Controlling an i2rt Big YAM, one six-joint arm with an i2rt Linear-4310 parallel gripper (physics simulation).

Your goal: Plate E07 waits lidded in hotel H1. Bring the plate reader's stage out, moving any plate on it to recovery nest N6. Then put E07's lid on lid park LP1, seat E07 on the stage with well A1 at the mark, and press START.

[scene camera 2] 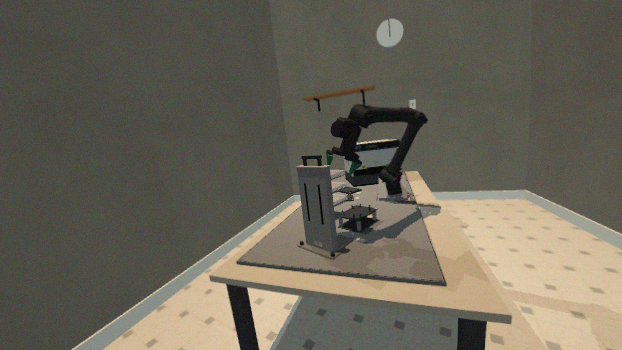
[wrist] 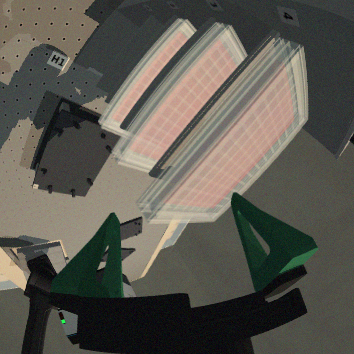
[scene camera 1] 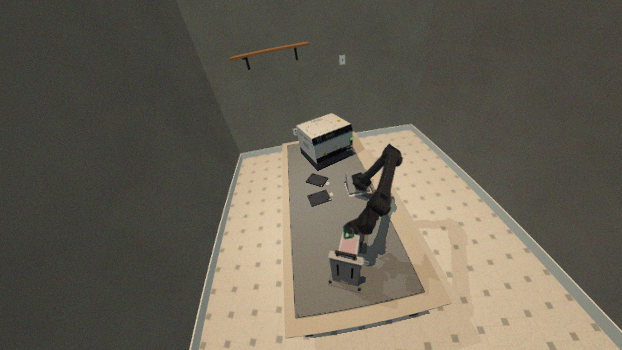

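Seen in the pictures: gripper, fingertip midpoint: [scene camera 2: 337,173] [wrist: 173,207] [scene camera 1: 351,234]; arm's base at its link origin: [scene camera 2: 393,186] [wrist: 43,271] [scene camera 1: 358,181].
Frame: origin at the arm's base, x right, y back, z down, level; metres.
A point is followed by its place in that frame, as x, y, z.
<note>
The grey hotel H1 [scene camera 1: 346,272] @[-0.676, -0.353, -0.117] [scene camera 2: 317,215] @[-0.678, -0.349, -0.074] [wrist: 330,115] @[-0.640, -0.353, -0.239] stands upright near the table's front end. It holds three visible pink-filled, clear-edged plates, one above another; their names cannot be read. The top plate [scene camera 1: 349,245] @[-0.593, -0.309, -0.219] [scene camera 2: 337,174] @[-0.605, -0.270, -0.211] [wrist: 240,145] @[-0.604, -0.290, -0.219] is nearest my gripper [scene camera 1: 348,233] @[-0.533, -0.277, -0.200] [scene camera 2: 341,167] @[-0.533, -0.277, -0.200] [wrist: 173,207] @[-0.533, -0.277, -0.200]. The gripper is open and empty, its green fingertips apart beside the hotel's open side, close to that plate's near end. The white plate reader [scene camera 1: 325,142] @[0.349, -0.158, -0.199] [scene camera 2: 377,159] @[0.373, -0.066, -0.132] stands at the far end with a green light; no extended stage shows.
A black pegged nest on legs [scene camera 2: 357,213] @[-0.451, -0.214, 0.007] [wrist: 72,155] @[-0.442, -0.214, 0.007] stands beside the hotel. Two flat dark nests [scene camera 1: 317,180] @[0.183, -0.301, 0.055] [scene camera 1: 319,198] @[-0.022, -0.337, 0.057] lie between hotel and reader. The arm's base [scene camera 1: 358,184] @[-0.122, -0.058, -0.097] [scene camera 2: 395,197] @[-0.056, 0.004, 0.058] is at the table's right side. Nest labels are unreadable.
</note>
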